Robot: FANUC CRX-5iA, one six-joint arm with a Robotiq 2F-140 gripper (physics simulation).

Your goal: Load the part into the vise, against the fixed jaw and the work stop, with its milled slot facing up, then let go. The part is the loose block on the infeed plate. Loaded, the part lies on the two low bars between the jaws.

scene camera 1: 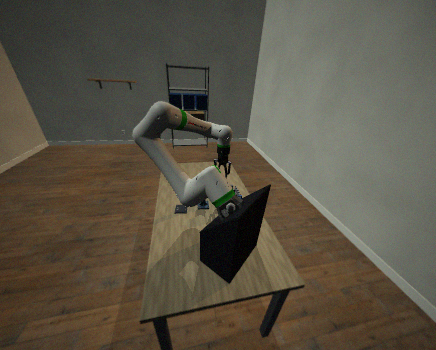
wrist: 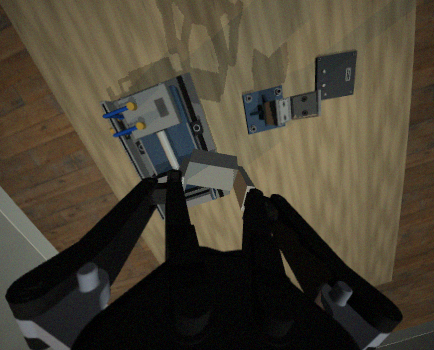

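Seen in the pictures: gripper, fingertip midpoint: (wrist: 212,171); arm's base at its link origin: (scene camera 1: 231,210).
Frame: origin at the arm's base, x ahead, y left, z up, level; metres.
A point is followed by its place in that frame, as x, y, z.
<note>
My gripper (scene camera 1: 222,172) {0.488, 0.090, -0.132} (wrist: 212,171) {0.488, 0.090, -0.132} is shut on the part (wrist: 212,172) {0.485, 0.090, -0.121}, a grey block with one brown face at its right end. The block is held between the fingertips, above the table; its milled slot cannot be made out clearly. The vise (wrist: 184,145) {0.478, 0.035, -0.278} lies below and to the left in the wrist view, with a blue bed, a grey jaw block and two blue-handled clamps at its upper left. The block covers part of the vise's lower end. In the scene view the arm's base hides much of the vise.
A blue fixture (wrist: 252,120) {0.430, 0.191, -0.328} with a grey bracket stands right of the vise in the wrist view. A dark flat plate (scene camera 1: 181,209) {0.324, 0.375, -0.330} (wrist: 336,75) {0.332, 0.379, -0.330} lies beyond it. A large black box (scene camera 1: 232,240) {-0.168, -0.011, -0.020} stands on the wooden table (scene camera 1: 170,280) {-0.199, 0.278, -0.338} beside the arm's base.
</note>
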